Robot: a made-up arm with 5 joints. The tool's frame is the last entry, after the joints.
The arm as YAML. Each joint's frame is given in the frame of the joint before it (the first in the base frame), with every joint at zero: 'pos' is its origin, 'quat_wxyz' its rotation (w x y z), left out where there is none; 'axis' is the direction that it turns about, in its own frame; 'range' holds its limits. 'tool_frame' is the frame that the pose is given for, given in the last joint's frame.
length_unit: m
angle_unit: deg
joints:
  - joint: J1
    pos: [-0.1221, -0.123, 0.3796]
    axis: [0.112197, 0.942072, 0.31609]
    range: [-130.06, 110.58]
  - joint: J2
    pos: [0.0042, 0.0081, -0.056]
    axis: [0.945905, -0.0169, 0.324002]
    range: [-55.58, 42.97]
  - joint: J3
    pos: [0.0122, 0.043, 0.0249]
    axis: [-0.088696, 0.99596, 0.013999]
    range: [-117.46, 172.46]
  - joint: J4
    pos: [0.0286, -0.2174, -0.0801]
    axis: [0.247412, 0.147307, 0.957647]
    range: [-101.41, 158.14]
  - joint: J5
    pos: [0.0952, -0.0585, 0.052]
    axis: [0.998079, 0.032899, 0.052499]
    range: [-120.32, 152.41]
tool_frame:
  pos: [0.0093, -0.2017, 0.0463]
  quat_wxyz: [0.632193, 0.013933, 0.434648, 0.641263]
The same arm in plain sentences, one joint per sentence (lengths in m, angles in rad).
The arm has five revolute joints in a row. What follows holds with every joint at zero, and every direction is one of the base frame's. The first joint sits 0.1221 m along -x and 0.123 m along -y and 0.3796 m along +z from the base frame's origin and turns about the direction (0.112197, 0.942072, 0.31609), from -2.27 to 1.93 rad. The second joint sits 0.0042 m along +x and 0.0081 m along +y and 0.056 m along -z from the first joint and turns about the direction (0.945905, -0.0169, 0.324002), from -0.9701 to 0.75 rad. The third joint sits 0.0122 m along +x and 0.043 m along +y and 0.0249 m along +z from the second joint and turns about the direction (-0.088696, 0.99596, 0.013999), from -2.0501 to 3.01 rad. The fourth joint sits 0.0286 m along +x and 0.2174 m along -y and 0.0801 m along -z from the third joint and turns about the direction (0.247412, 0.147307, 0.957647), from -1.7699 to 2.7601 rad. The fifth joint sits 0.0952 m along +x and 0.0585 m along -y and 0.052 m along +z from the fourth joint and turns about the direction (0.998079, 0.032899, 0.052499), from -2.1 to 2.6601 rad. The tool frame, which is the frame that the pose is given for, sits 0.0093 m along +x and 0.2017 m along -y and 0.0463 m along +z from the fifth joint; its axes are the base frame's turned by roll 0.7464, pitch 0.5606 and yaw 1.8095 rad (as in URDF: about the fixed x, then y, then z).
